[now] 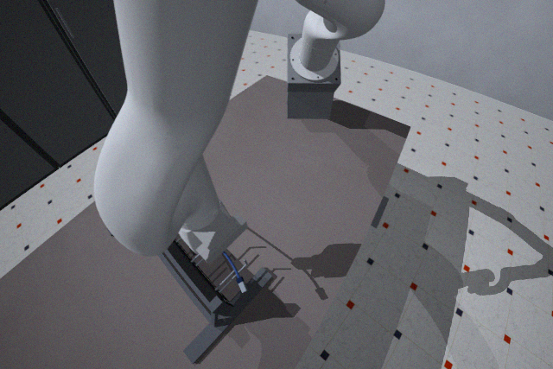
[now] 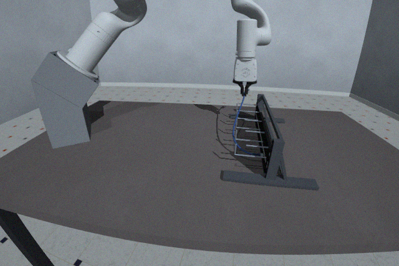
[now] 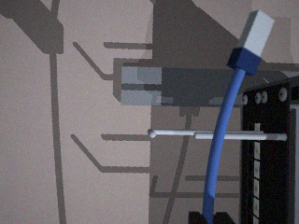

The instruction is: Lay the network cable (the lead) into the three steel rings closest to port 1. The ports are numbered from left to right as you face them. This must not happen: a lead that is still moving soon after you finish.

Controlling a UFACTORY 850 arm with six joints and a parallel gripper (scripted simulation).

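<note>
My gripper is now 10 mm short of the plug, 100 mm to the right of it and 20 mm above it. Also, from my hand: dark patch panel (100 mm ahead, 140 mm to the right, 110 mm below).
</note>
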